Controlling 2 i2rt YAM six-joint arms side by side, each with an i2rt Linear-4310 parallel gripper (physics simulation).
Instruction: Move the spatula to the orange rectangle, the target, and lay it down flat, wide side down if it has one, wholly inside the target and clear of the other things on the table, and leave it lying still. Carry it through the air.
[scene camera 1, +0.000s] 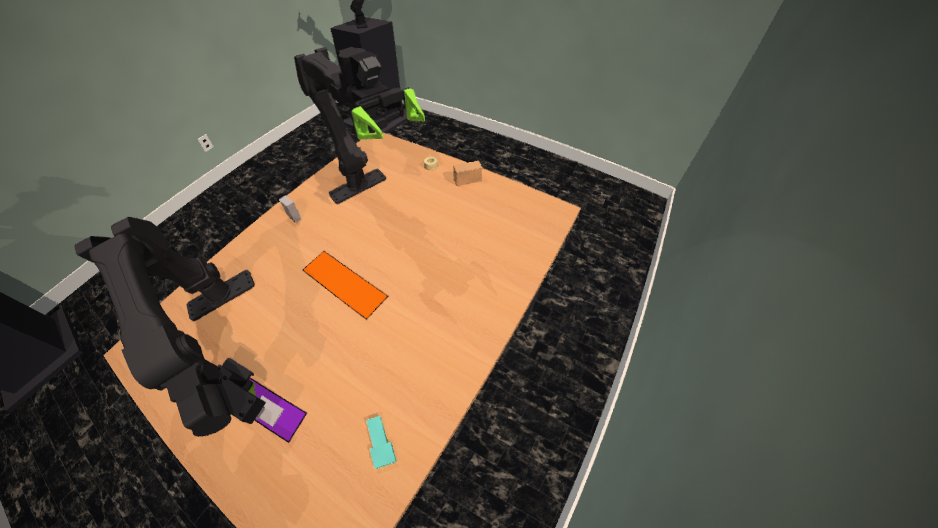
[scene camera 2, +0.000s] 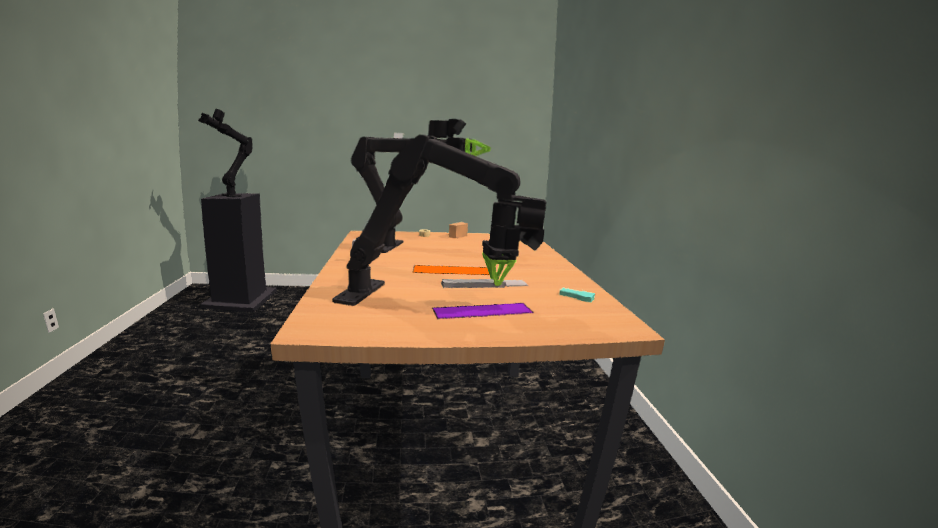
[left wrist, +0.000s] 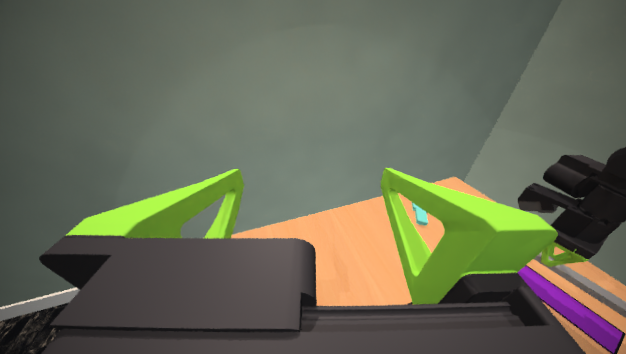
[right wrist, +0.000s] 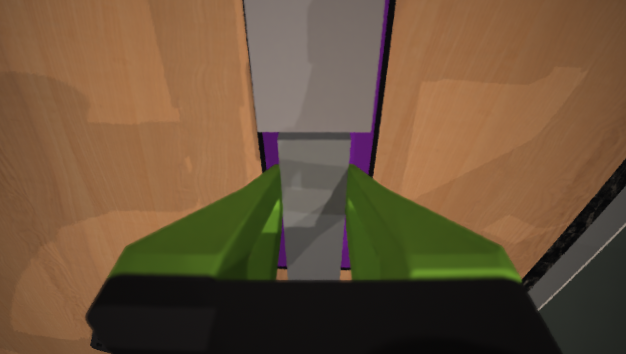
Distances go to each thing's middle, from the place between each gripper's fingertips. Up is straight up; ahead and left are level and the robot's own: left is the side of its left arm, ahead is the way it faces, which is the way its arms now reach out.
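Purple rectangle (scene camera 1: 289, 421): 10 mm to the right of my right hand, 30 mm behind, 70 mm below. Orange rectangle (scene camera 1: 364, 298): 70 mm below my right hand, 350 mm to the left of it, 100 mm behind. Teal paddle-shaped object (scene camera 1: 382, 453): 110 mm to the left of my right hand, 260 mm ahead, 60 mm below.
From my left hand: orange rectangle 200 mm to the right of it, 410 mm below, 110 mm behind; purple rectangle 560 mm to the right of it, 40 mm behind, 410 mm below; teal paddle-shaped object 400 mm below, 250 mm ahead, 440 mm to the right of it.
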